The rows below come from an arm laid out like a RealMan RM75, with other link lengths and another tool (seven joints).
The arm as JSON. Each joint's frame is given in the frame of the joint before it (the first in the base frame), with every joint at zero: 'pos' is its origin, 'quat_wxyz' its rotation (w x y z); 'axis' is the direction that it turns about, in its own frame. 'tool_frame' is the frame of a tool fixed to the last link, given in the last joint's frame.
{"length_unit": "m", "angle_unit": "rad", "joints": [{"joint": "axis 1", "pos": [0.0, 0.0, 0.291], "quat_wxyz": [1.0, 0.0, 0.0, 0.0], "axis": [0.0, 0.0, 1.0]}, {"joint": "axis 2", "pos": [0.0, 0.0, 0.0], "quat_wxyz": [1.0, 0.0, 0.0, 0.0], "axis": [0.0, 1.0, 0.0]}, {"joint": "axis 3", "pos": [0.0, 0.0, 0.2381], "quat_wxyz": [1.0, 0.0, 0.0, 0.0], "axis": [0.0, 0.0, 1.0]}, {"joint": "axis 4", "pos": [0.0, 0.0, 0.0], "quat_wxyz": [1.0, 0.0, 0.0, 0.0], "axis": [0.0, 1.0, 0.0]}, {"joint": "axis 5", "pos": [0.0, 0.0, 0.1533], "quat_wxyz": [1.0, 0.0, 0.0, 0.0], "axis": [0.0, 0.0, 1.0]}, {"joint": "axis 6", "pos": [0.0, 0.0, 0.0], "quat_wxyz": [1.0, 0.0, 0.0, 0.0], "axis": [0.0, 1.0, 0.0]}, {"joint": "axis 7", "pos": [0.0, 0.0, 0.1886], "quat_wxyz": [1.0, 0.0, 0.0, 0.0], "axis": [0.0, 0.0, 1.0]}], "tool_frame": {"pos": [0.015, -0.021, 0.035], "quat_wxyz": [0.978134, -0.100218, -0.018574, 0.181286]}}
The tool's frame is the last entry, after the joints.
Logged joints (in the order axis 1, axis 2, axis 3, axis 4, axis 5, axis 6, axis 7), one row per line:
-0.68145, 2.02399, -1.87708, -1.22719, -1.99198, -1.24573, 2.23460
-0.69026, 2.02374, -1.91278, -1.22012, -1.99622, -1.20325, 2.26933
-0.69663, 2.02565, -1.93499, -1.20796, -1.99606, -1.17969, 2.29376
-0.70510, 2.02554, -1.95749, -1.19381, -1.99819, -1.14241, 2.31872
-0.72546, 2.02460, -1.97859, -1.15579, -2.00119, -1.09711, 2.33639
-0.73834, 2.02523, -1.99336, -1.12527, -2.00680, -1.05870, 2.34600
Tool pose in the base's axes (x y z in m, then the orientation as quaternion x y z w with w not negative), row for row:
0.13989, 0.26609, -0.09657, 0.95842, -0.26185, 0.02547, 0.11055
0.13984, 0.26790, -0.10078, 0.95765, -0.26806, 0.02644, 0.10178
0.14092, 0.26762, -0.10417, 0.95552, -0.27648, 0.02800, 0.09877
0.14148, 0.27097, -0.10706, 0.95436, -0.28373, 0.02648, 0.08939
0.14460, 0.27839, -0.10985, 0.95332, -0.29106, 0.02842, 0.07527
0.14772, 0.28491, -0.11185, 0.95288, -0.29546, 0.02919, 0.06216
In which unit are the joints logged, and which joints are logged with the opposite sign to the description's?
The joints are logged in radians. Opposite sign: axis 1.
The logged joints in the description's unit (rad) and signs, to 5 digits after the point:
0.68145, 2.02399, -1.87708, -1.22719, -1.99198, -1.24573, 2.23460
0.69026, 2.02374, -1.91278, -1.22012, -1.99622, -1.20325, 2.26933
0.69663, 2.02565, -1.93499, -1.20796, -1.99606, -1.17969, 2.29376
0.70510, 2.02554, -1.95749, -1.19381, -1.99819, -1.14241, 2.31872
0.72546, 2.02460, -1.97859, -1.15579, -2.00119, -1.09711, 2.33639
0.73834, 2.02523, -1.99336, -1.12527, -2.00680, -1.05870, 2.34600

